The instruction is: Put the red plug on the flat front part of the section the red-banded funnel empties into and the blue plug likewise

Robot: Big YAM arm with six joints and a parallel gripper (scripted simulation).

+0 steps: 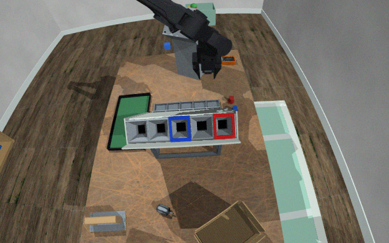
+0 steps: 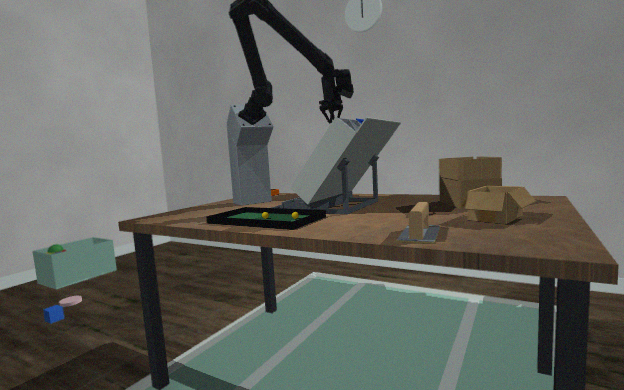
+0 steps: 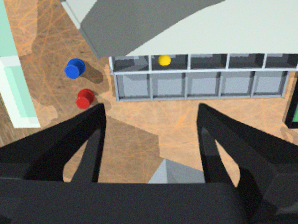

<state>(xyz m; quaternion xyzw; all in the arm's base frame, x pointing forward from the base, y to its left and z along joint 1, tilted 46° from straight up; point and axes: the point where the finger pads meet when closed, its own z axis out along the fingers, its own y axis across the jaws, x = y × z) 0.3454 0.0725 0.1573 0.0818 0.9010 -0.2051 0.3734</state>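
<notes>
My hand is 100 mm past the red plug, 200 mm to the right of it and 340 mm above it. Round my hand: blue plug: 30 mm behind, 180 mm to the left, 340 mm below; cover: 20 mm ahead, 120 mm to the right, 150 mm below; green marble tray: 210 mm behind, 390 mm to the right, 350 mm below.
</notes>
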